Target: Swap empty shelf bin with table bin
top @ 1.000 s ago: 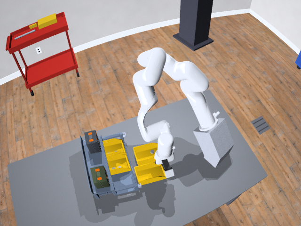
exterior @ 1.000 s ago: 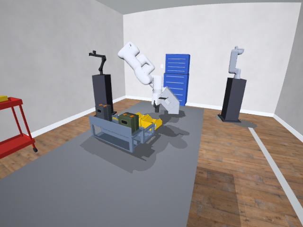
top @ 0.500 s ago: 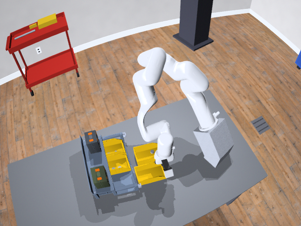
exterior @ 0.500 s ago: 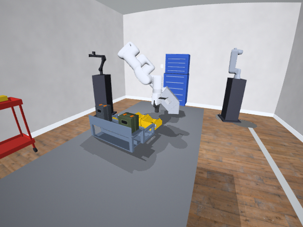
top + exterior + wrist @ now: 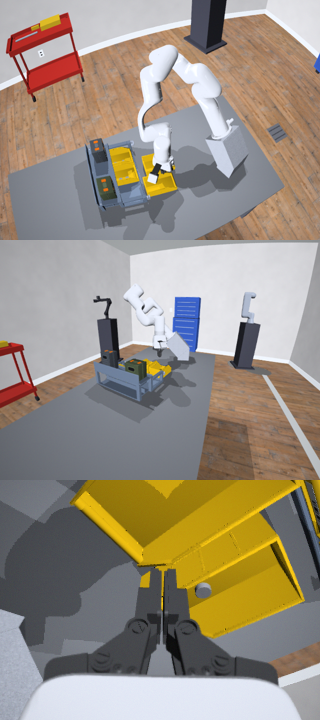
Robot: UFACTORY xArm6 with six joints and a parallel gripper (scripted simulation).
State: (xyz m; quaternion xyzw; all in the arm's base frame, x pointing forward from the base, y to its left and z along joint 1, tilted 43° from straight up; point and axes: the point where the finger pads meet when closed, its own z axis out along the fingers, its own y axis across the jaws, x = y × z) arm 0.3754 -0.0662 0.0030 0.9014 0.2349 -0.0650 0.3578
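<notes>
Now: hand 9 cm short of the shelf lip, 13 cm to the left of it and 14 cm above it. The rest, counted from my hand: olive box 31 cm ahead, 9 cm to the right; then dark grey box 22 cm ahead, 30 cm to the right, 1 cm above.
</notes>
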